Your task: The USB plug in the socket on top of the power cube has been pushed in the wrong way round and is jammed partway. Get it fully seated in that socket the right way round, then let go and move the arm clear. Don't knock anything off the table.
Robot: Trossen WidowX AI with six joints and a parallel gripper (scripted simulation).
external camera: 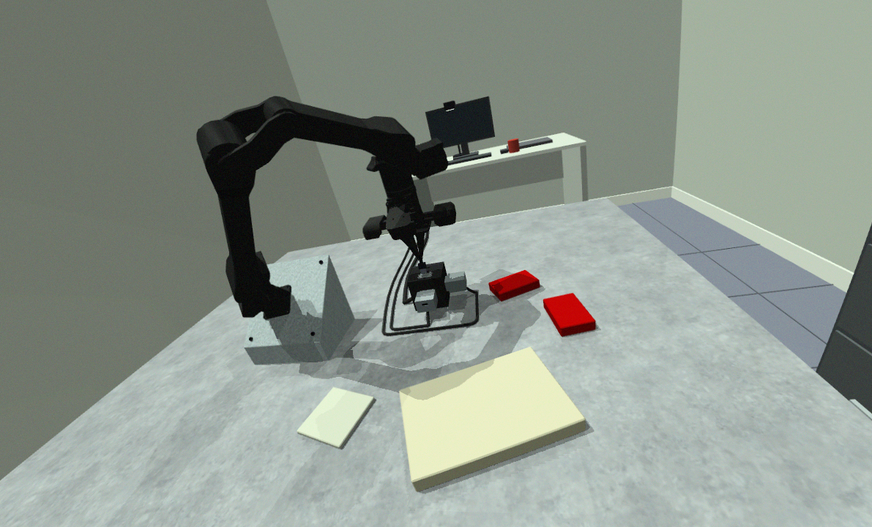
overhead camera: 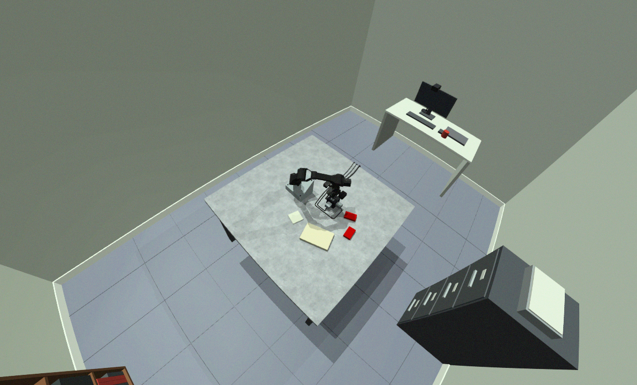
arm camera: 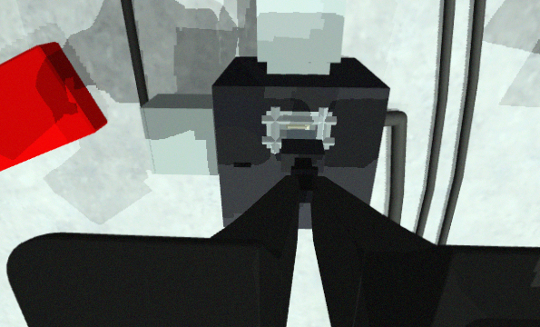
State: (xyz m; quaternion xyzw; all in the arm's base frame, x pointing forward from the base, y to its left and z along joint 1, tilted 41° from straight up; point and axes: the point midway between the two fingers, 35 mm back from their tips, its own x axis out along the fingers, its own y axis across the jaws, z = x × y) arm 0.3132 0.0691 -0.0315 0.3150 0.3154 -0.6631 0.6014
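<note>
My gripper tip is 2 cm above the dark USB plug. From my gripper tip the other things lie so: cream pad 31 cm to the right, 11 cm below, 10 cm ahead.
</note>
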